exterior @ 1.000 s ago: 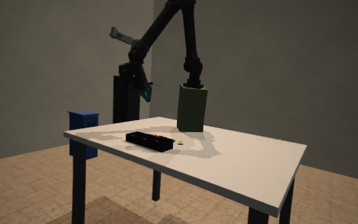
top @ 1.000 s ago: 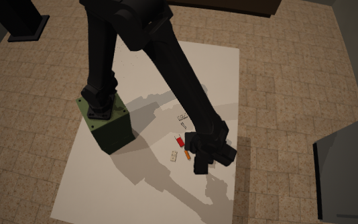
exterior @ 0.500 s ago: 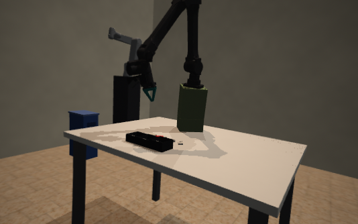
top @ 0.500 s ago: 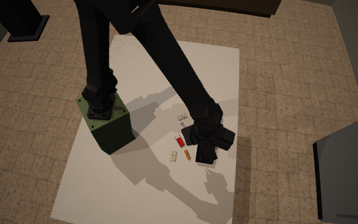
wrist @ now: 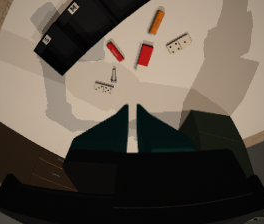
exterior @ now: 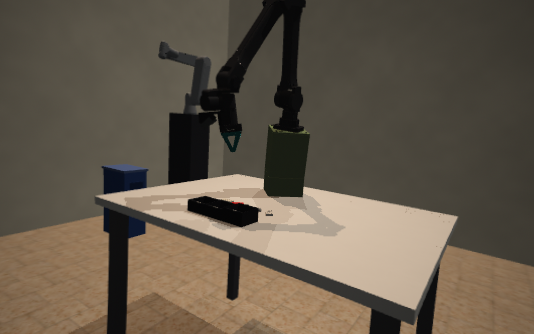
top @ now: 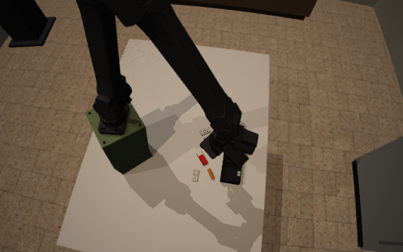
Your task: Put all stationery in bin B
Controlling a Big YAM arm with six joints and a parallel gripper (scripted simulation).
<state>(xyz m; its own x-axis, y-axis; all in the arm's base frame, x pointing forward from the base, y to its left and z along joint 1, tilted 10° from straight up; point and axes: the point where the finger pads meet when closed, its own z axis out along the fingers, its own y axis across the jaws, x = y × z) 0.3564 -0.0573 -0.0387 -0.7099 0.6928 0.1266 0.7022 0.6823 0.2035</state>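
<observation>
My hand is 100 mm short of the row of bins, 30 mm to the right of it and 200 mm above it. The rest, counted from my hand: red block 50 mm behind, 20 mm to the left, 210 mm below; beige tile 70 mm behind, 60 mm to the right, 210 mm below; orange stick 50 mm to the right, 210 mm below.
</observation>
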